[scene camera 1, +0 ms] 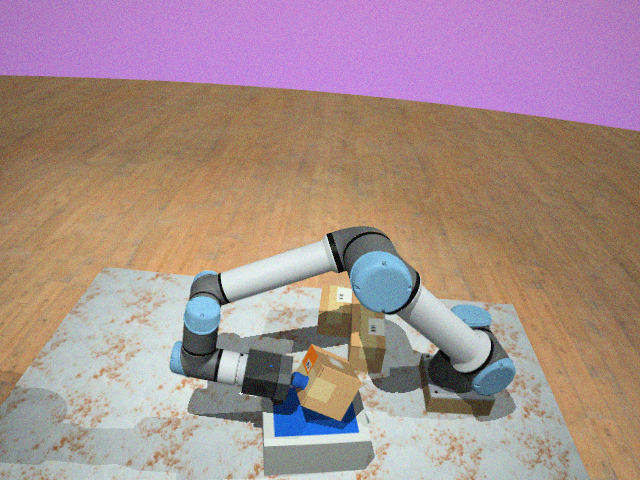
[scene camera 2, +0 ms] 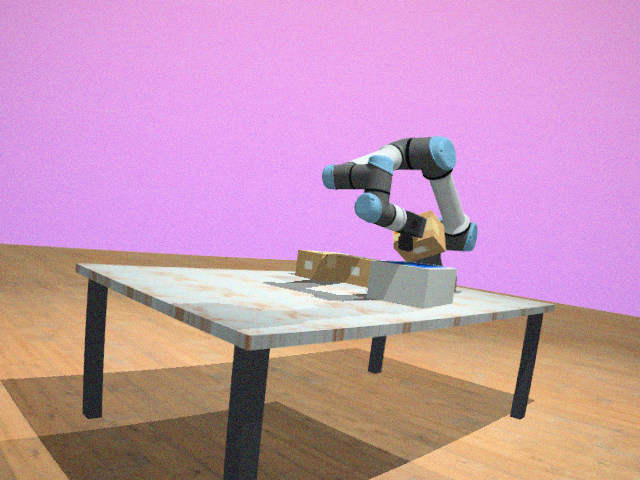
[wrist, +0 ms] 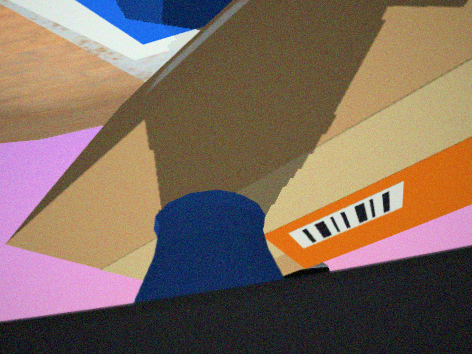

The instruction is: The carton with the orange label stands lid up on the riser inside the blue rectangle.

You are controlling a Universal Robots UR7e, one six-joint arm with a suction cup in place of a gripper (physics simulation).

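Frame: origin at the arm's base, x up, y left, z back, level; millimetres.
Seen in the pictures: end effector, tool point: (scene camera 1: pixel 310 382) (wrist: pixel 216 222); arm's base, origin of the base link: (scene camera 1: pixel 453 375).
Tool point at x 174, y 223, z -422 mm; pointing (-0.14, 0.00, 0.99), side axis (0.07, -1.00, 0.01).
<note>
Offsets run from my tool point to a thing's top centre. Level surfaces: height alone.
The carton with the orange label (scene camera 1: pixel 343 395) (scene camera 2: pixel 434 237) (wrist: pixel 250 100) is tilted over the riser @(dx -115, dy -15, dz +16 mm) (scene camera 1: pixel 315 458) (scene camera 2: pixel 395 284) (wrist: pixel 134 51). My suction cup (scene camera 1: pixel 305 381) (wrist: pixel 210 215) points sideways and is shut on the carton's taped face. The orange label @(dx +46, dy -63, dz -4 mm) (scene camera 1: pixel 310 357) (wrist: pixel 435 177) is on this same face, which leans to the left and up in scene camera 1. The carton's lowest corner is close above the blue rectangle @(dx -115, dy -15, dz +16 mm) (scene camera 1: pixel 289 426) (scene camera 2: pixel 428 266) (wrist: pixel 142 31); whether it touches cannot be told. In scene camera 2, the cup is hidden behind the black tool housing (scene camera 2: pixel 414 224).
Plain cartons with white labels @(dx -132, dy -500, dz +72 mm) (scene camera 1: pixel 334 312) @(dx -132, dy -347, dz +170 mm) (scene camera 1: pixel 369 343) (scene camera 2: pixel 310 264) (scene camera 2: pixel 357 273) stand on the table @(dx -235 mm) (scene camera 1: pixel 129 315) (scene camera 2: pixel 217 294) behind the riser, partly under the arm. The robot's base block (scene camera 1: pixel 457 404) is at the right in scene camera 1.
</note>
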